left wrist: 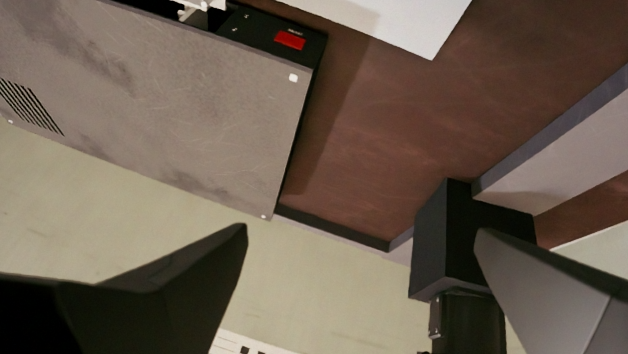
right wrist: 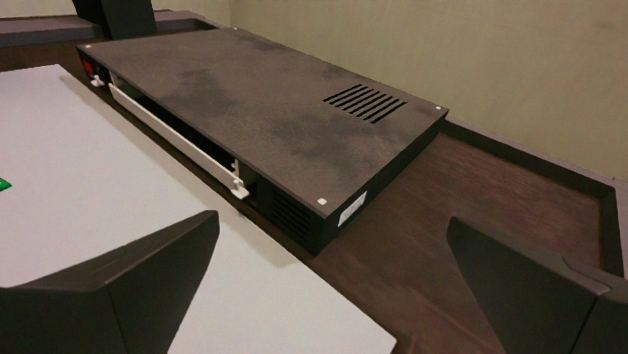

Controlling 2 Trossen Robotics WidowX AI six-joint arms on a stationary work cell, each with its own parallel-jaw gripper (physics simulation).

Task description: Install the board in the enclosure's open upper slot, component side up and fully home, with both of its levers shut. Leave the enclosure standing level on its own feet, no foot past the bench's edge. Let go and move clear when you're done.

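Pixels of known places: left gripper, fingertip midpoint: [left wrist: 362, 236]; right gripper, fingertip midpoint: [right wrist: 333, 223]; left arm's base, origin of the base link: [left wrist: 468, 299].
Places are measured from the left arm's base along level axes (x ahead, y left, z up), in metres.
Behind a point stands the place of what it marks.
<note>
The enclosure [left wrist: 175, 115] @(x 0.334, y -0.101, z -0.064 m) [right wrist: 240, 100] @(x 0.468, y -0.157, z -0.064 m) is a flat dark case on the bench, its grey top panel upward. In the right wrist view its long front shows a dark opening [right wrist: 192, 132] above a pale faceplate strip [right wrist: 170, 139] @(x 0.426, y -0.225, z -0.101 m), with white levers [right wrist: 97, 81] @(x 0.284, y -0.211, z -0.082 m) [right wrist: 239, 190] @(x 0.551, y -0.255, z -0.086 m) near the strip's ends. A green corner, apparently of the board [right wrist: 4, 184] @(x 0.372, y -0.351, z -0.108 m), shows at the left edge; the rest is out of view. My left gripper [left wrist: 362, 236] @(x 0.151, y -0.200, z 0.052 m) is open and empty, beyond the enclosure's corner. My right gripper [right wrist: 333, 223] @(x 0.658, y -0.317, z 0.004 m) is open and empty, off the enclosure's labelled end. The feet are hidden.
A white mat [left wrist: 400, 25] @(x 0.150, y -0.203, z -0.112 m) [right wrist: 125, 175] @(x 0.431, y -0.284, z -0.112 m) lies along the enclosure's front. The brown bench top [left wrist: 390, 135] @(x 0.127, y -0.091, z -0.114 m) [right wrist: 400, 270] @(x 0.698, y -0.229, z -0.114 m) has a raised rim [left wrist: 335, 230] @(x 0.151, y 0.137, z -0.102 m) [right wrist: 530, 150] @(x 0.796, y 0.037, z -0.094 m). A black block [left wrist: 435, 240] @(x 0.050, y -0.025, z -0.046 m) [right wrist: 120, 17] @(x 0.050, y -0.023, z -0.076 m) stands at the rim beyond the red-switch end.
</note>
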